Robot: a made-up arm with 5 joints. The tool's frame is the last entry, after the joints. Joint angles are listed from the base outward. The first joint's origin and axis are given. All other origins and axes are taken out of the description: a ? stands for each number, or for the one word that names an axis. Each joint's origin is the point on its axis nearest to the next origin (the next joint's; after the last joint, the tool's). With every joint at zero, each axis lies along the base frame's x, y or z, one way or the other. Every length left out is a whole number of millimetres.
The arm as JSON. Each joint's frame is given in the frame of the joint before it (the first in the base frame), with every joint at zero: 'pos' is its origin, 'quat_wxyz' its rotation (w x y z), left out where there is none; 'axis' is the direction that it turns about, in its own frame. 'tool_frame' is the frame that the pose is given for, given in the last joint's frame.
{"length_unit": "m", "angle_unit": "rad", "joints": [
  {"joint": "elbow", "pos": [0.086, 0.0, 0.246], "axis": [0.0, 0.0, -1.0]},
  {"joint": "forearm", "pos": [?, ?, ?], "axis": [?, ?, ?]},
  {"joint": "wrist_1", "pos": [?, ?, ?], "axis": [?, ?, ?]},
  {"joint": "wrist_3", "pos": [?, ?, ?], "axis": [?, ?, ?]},
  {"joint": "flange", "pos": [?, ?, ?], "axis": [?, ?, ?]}
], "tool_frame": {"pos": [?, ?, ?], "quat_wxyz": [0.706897, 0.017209, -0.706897, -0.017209]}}
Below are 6 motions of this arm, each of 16 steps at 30 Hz.
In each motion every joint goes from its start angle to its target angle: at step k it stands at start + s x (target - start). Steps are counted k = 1, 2, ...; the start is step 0. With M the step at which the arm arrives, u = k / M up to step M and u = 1 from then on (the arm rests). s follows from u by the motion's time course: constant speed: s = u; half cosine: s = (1 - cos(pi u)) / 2; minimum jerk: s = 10 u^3 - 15 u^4 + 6 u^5.
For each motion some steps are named. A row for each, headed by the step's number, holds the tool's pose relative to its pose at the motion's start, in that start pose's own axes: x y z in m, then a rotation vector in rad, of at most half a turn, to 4 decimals.
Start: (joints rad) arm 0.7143 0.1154 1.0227 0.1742 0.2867
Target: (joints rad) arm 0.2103 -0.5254 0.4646 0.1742 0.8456
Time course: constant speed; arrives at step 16
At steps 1, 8, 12, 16:
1: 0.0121 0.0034 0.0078 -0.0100 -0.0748 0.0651
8: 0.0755 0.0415 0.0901 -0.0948 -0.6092 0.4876
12: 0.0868 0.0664 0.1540 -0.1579 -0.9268 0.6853
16: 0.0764 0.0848 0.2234 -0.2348 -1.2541 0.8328

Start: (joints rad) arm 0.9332 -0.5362 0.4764 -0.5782 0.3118
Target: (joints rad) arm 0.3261 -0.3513 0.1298 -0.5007 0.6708
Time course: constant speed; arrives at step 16
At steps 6, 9, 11, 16:
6: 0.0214 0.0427 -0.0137 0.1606 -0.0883 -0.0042
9: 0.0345 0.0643 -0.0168 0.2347 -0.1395 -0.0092
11: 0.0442 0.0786 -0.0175 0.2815 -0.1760 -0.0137
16: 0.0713 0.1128 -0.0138 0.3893 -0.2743 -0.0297

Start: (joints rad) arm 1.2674 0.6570 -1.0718 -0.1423 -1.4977
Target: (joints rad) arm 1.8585 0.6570 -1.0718 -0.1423 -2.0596
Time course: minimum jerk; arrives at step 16
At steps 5, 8, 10, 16:
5: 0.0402 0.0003 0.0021 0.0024 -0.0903 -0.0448
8: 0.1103 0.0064 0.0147 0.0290 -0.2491 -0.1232
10: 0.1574 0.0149 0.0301 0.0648 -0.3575 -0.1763
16: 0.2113 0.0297 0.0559 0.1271 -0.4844 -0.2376

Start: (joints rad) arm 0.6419 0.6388 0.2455 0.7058 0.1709
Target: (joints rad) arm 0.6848 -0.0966 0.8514 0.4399 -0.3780
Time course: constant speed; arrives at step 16
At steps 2, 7, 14, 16:
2: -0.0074 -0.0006 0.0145 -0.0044 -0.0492 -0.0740
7: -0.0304 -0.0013 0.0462 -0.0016 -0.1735 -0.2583
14: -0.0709 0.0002 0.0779 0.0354 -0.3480 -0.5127
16: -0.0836 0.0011 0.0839 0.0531 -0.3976 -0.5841

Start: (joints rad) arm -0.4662 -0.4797 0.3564 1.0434 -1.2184
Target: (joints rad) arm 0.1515 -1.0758 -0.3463 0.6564 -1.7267
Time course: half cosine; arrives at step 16
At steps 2, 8, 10, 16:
2: 0.0053 0.0016 0.0102 0.0571 -0.0328 -0.0376
8: 0.0294 -0.0142 0.1522 0.7784 -0.4244 -0.3895
10: 0.0103 -0.0358 0.2105 1.0930 -0.5745 -0.4556
16: -0.0602 -0.0787 0.2830 1.6070 -0.7810 -0.4207

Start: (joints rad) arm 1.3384 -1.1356 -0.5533 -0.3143 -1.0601
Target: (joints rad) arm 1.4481 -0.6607 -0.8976 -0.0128 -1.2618
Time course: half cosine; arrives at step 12
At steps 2, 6, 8, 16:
2: -0.0047 -0.0068 -0.0021 -0.0247 0.0154 -0.0068
6: -0.0334 -0.0531 -0.0099 -0.1909 0.1025 -0.0484
8: -0.0483 -0.0814 -0.0100 -0.2917 0.1425 -0.0703
16: -0.0616 -0.1105 -0.0069 -0.3954 0.1747 -0.0906

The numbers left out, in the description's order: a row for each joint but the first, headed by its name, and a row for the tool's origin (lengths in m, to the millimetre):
forearm: xyz 0.026 -0.003 0.0, axis 0.0 1.0 0.0
wrist_1: xyz 0.044 0.0 0.179, axis 0.0 1.0 0.0
wrist_3: xyz 0.19 0.0 0.007, axis 0.0 1.0 0.0
flange: xyz 0.044 0.0 0.0, axis -1.0 0.0 0.0
tool: xyz 0.0 0.0 0.0

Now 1 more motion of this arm.
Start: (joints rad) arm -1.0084 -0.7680 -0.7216 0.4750 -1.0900
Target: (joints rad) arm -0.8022 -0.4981 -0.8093 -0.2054 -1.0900
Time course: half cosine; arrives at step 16
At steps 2, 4, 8, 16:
2: -0.0007 -0.0010 -0.0023 0.0155 -0.0116 0.0067
4: -0.0027 -0.0040 -0.0086 0.0600 -0.0442 0.0262
8: -0.0078 -0.0156 -0.0274 0.2079 -0.1435 0.0939
16: -0.0117 -0.0370 -0.0485 0.4244 -0.2651 0.1986

